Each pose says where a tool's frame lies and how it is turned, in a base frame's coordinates. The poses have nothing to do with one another.
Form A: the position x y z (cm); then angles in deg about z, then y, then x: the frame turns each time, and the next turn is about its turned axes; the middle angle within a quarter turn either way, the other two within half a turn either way.
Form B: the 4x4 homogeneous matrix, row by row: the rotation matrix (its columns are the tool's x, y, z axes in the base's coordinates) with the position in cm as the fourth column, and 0 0 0 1 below. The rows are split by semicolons. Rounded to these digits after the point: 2 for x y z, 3 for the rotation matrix.
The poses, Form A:
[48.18 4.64 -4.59 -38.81 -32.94 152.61]
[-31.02 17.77 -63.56 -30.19 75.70 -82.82]
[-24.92 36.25 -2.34 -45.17 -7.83 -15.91]
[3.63 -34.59 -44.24 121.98 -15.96 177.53]
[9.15 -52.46 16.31 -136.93 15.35 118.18]
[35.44 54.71 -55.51 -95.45 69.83 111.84]
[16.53 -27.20 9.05 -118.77 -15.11 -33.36]
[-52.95 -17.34 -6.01 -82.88 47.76 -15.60]
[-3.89 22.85 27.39 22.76 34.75 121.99]
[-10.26 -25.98 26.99 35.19 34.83 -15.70]
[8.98 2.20 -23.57 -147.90 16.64 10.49]
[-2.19 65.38 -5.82 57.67 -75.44 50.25]
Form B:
0.654 -0.751 0.088 48.18; -0.526 -0.535 -0.661 4.64; 0.544 0.386 -0.745 -4.59; 0 0 0 1
0.213 -0.768 0.604 -31.02; -0.124 0.592 0.797 17.77; -0.969 -0.245 0.031 -63.56; 0 0 0 1
0.698 0.708 0.102 -24.92; -0.703 0.652 0.286 36.25; 0.136 -0.272 0.953 -2.34; 0 0 0 1
-0.509 0.854 -0.109 3.63; 0.816 0.519 0.256 -34.59; 0.275 0.041 -0.961 -44.24; 0 0 0 1
-0.704 -0.493 -0.511 9.15; -0.659 0.186 0.729 -52.46; -0.265 0.850 -0.455 16.31; 0 0 0 1
-0.033 -0.453 -0.891 35.44; -0.343 -0.832 0.436 54.71; -0.939 0.320 -0.128 -55.51; 0 0 0 1
-0.465 0.663 0.587 16.53; -0.846 -0.528 -0.074 -27.20; 0.261 -0.531 0.806 9.05; 0 0 0 1
0.083 0.931 0.355 -52.95; -0.667 0.317 -0.674 -17.34; -0.740 -0.181 0.647 -6.01; 0 0 0 1
0.758 0.651 0.050 -3.89; 0.318 -0.301 -0.899 22.85; -0.570 0.697 -0.435 27.39; 0 0 0 1
0.671 -0.681 0.293 -10.26; 0.473 0.698 0.538 -25.98; -0.571 -0.222 0.790 26.99; 0 0 0 1
-0.812 0.478 -0.335 8.98; -0.509 -0.861 0.005 2.20; -0.286 0.174 0.942 -23.57; 0 0 0 1
0.134 -0.938 0.319 -2.19; 0.212 -0.287 -0.934 65.38; 0.968 0.193 0.161 -5.82; 0 0 0 1

